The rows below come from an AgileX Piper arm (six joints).
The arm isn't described. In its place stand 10 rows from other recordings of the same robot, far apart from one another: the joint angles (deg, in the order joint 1, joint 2, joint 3, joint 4, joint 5, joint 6), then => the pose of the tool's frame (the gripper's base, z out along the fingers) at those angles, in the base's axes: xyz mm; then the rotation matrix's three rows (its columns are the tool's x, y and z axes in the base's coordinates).
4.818, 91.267, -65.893, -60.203, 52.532, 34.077 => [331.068, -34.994, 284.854], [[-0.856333, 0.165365, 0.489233], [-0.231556, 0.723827, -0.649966], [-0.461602, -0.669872, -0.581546]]
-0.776, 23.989, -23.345, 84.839, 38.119, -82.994 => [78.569, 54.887, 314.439], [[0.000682, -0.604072, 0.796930], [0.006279, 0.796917, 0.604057], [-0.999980, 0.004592, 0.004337]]
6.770, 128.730, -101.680, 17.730, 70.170, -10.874 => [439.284, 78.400, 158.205], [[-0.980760, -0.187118, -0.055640], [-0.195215, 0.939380, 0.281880], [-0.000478, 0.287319, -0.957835]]
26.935, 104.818, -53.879, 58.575, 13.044, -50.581 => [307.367, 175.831, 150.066], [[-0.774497, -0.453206, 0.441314], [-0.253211, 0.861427, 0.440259], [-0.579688, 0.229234, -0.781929]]
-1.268, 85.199, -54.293, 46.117, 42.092, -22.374 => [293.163, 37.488, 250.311], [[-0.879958, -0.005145, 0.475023], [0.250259, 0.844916, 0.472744], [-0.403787, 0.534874, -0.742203]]
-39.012, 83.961, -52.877, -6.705, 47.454, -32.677 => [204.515, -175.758, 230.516], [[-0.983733, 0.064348, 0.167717], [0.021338, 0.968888, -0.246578], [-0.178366, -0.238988, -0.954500]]
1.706, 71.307, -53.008, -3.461, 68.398, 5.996 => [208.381, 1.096, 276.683], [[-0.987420, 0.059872, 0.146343], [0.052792, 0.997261, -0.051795], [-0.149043, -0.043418, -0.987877]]
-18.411, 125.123, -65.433, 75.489, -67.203, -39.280 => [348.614, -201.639, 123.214], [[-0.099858, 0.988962, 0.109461], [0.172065, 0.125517, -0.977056], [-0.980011, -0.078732, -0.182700]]
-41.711, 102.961, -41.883, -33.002, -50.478, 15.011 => [279.479, -197.887, 178.527], [[-0.174589, 0.275217, 0.945396], [-0.001881, 0.960048, -0.279829], [-0.984640, -0.050633, -0.167096]]
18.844, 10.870, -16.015, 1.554, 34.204, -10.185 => [52.548, 19.400, 242.886], [[-0.329088, -0.391758, 0.859201], [-0.275760, 0.910091, 0.309341], [-0.903138, -0.135133, -0.407531]]
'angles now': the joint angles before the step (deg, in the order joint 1, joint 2, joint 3, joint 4, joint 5, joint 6). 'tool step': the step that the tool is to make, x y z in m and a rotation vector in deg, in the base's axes. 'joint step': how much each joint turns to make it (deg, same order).
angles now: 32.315, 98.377, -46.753, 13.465, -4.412, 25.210
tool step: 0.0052, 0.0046, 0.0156, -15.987, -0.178, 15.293
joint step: 0.006, -0.515, -6.411, -15.320, 15.291, -5.189
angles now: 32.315, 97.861, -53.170, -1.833, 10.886, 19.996
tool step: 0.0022, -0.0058, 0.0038, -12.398, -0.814, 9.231
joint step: -0.181, -0.002, -2.415, -8.918, 8.202, -5.700
